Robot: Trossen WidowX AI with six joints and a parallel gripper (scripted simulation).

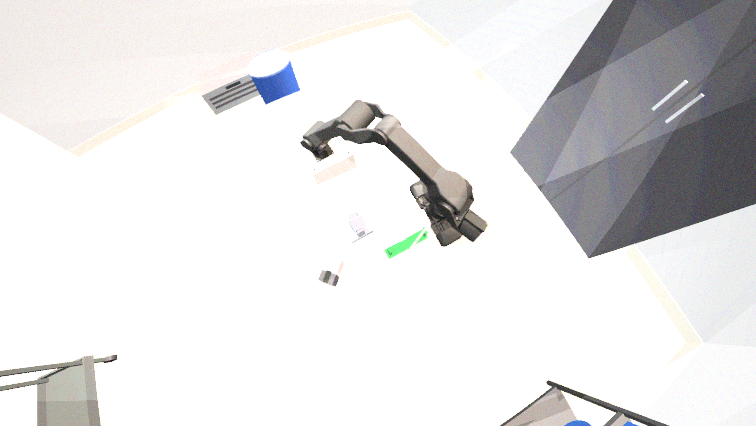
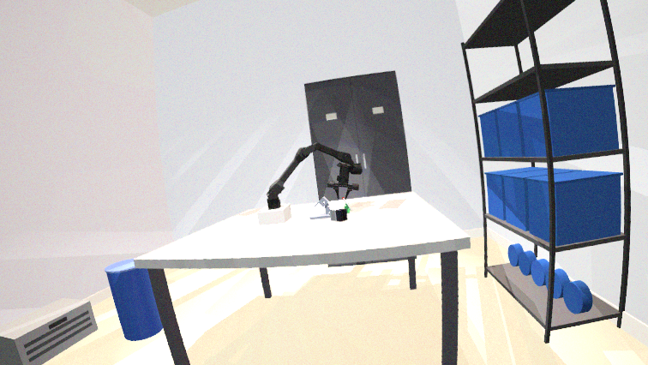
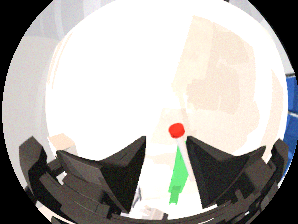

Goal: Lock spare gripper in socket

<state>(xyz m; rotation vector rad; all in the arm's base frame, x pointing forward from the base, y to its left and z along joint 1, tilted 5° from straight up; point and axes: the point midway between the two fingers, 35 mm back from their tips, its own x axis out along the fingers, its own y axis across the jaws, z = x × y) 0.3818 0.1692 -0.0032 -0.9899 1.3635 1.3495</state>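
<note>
The translucent green bar is 100 mm to the right of my gripper tip, 40 mm below it and 20 mm ahead of it. From my gripper tip the other things lie so: spare gripper (320 mm to the right, 30 mm below, 30 mm behind); mount (200 mm to the right, 110 mm behind, 10 mm below).
</note>
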